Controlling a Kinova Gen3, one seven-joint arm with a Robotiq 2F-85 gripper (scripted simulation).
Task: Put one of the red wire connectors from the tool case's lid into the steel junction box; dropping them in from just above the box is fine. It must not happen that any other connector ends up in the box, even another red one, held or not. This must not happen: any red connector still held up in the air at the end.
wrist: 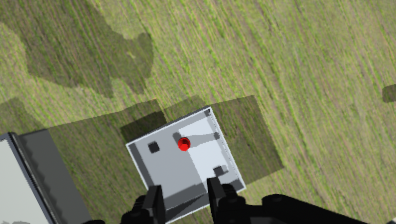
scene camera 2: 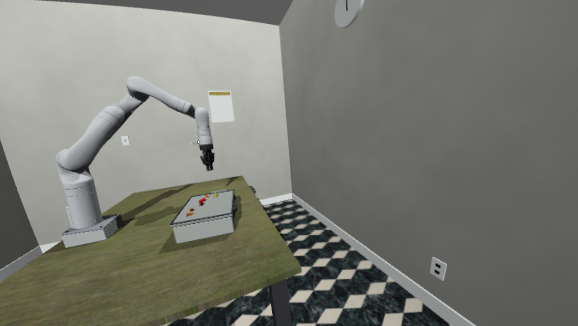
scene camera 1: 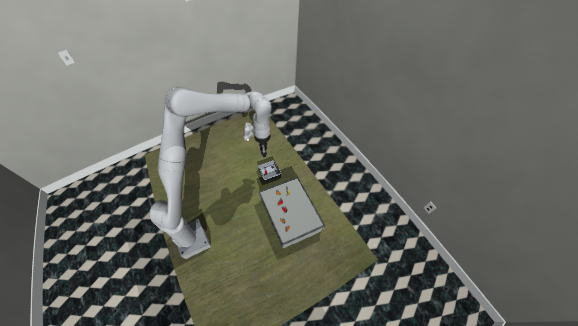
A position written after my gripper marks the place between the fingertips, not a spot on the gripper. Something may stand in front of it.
In view: my gripper (wrist: 186, 196) and a tool case (scene camera 1: 302, 217).
The tool case shows as well in scene camera 2 (scene camera 2: 213, 221).
